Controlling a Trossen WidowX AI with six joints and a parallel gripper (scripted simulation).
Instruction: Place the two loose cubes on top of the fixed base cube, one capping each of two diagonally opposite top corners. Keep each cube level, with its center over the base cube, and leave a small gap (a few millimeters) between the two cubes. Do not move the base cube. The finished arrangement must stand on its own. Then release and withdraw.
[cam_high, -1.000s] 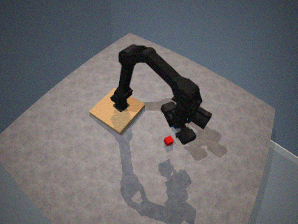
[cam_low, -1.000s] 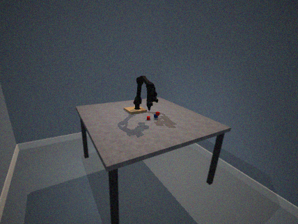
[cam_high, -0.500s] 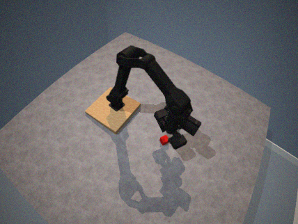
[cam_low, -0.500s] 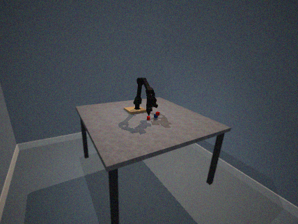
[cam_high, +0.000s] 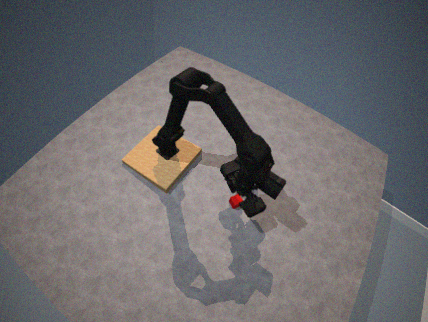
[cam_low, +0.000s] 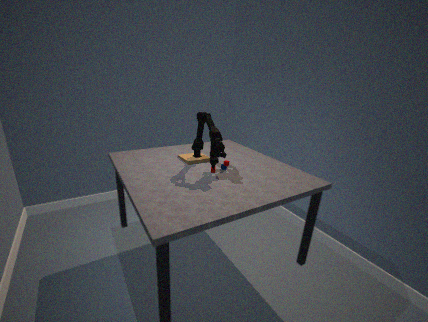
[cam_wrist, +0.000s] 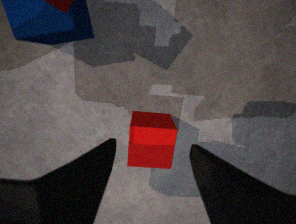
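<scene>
Right now my gripper tip is 12 cm to the right of the red cube, 2 cm below it and 2 cm past it. Round my gripper tip: blue cube 10 cm to the left, 4 cm behind, 2 cm below.
</scene>
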